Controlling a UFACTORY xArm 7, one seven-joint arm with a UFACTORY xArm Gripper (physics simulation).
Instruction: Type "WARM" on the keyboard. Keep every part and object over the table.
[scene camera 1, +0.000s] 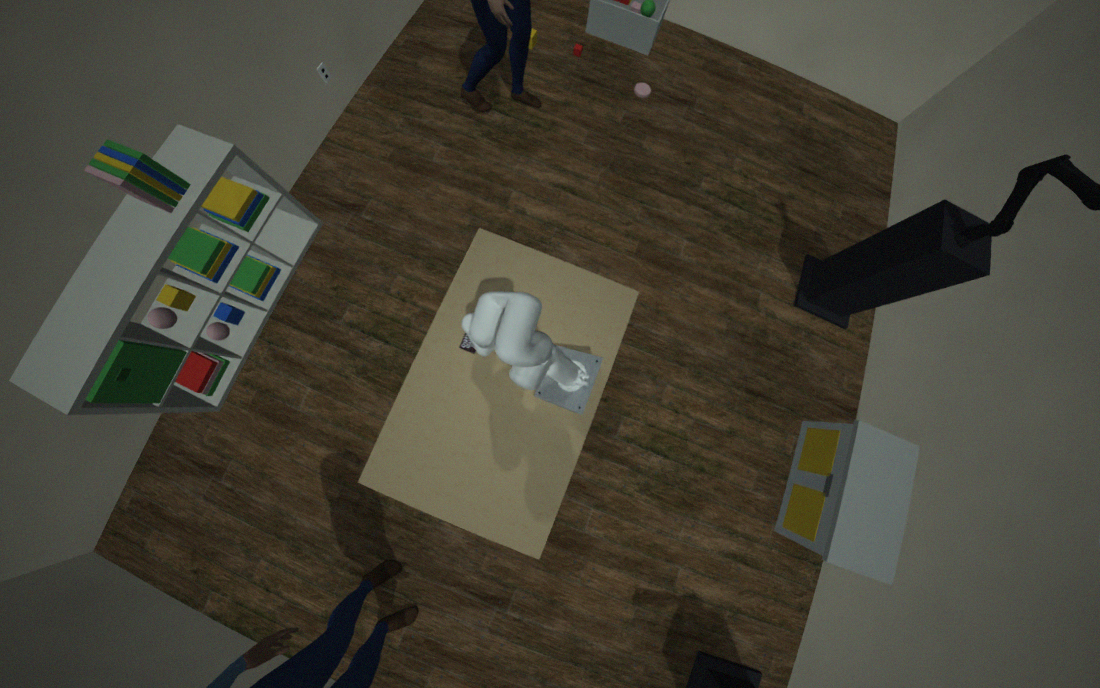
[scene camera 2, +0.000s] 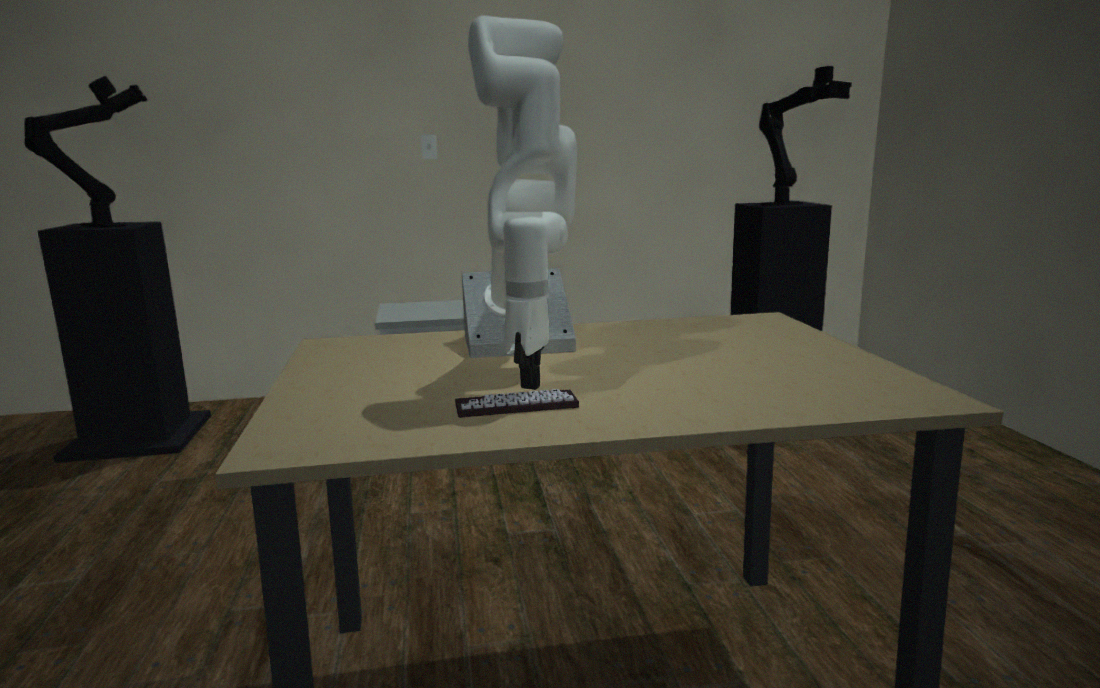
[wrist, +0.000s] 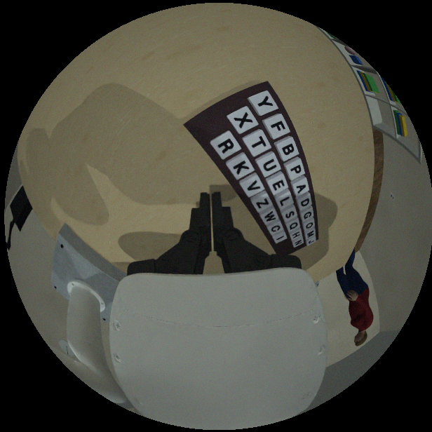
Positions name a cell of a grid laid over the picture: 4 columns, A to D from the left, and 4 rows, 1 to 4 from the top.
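Observation:
A keyboard (scene camera 2: B3) is visible in the scene, and the wrist view takes in the keyboard (wrist: C2) too. The gripper (scene camera 2: B3) appears along with it, and the wrist view likewise includes the gripper (wrist: B2).

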